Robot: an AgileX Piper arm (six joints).
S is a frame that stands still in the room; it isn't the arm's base.
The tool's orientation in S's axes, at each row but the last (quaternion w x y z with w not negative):
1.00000, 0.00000, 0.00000, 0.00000
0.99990, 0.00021, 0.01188, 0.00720
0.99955, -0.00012, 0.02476, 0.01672
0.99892, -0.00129, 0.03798, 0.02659
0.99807, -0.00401, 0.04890, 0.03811
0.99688, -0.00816, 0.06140, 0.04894
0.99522, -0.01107, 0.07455, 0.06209
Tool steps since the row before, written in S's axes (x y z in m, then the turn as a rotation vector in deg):
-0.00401, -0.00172, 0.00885, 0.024, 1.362, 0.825
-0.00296, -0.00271, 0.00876, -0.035, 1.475, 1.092
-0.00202, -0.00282, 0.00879, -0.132, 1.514, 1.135
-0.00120, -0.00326, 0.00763, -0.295, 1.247, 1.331
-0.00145, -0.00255, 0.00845, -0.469, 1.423, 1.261
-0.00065, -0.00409, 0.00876, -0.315, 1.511, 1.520
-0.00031, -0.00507, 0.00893, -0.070, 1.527, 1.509
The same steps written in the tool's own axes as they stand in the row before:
-0.00401, -0.00172, 0.00885, 0.024, 1.362, 0.825
-0.00321, -0.00266, 0.00869, -0.040, 1.476, 1.090
-0.00255, -0.00275, 0.00868, -0.137, 1.518, 1.129
-0.00195, -0.00320, 0.00750, -0.329, 1.260, 1.311
-0.00246, -0.00247, 0.00824, -0.481, 1.449, 1.226
-0.00212, -0.00410, 0.00852, -0.352, 1.519, 1.504
-0.00226, -0.00510, 0.00862, -0.108, 1.504, 1.529

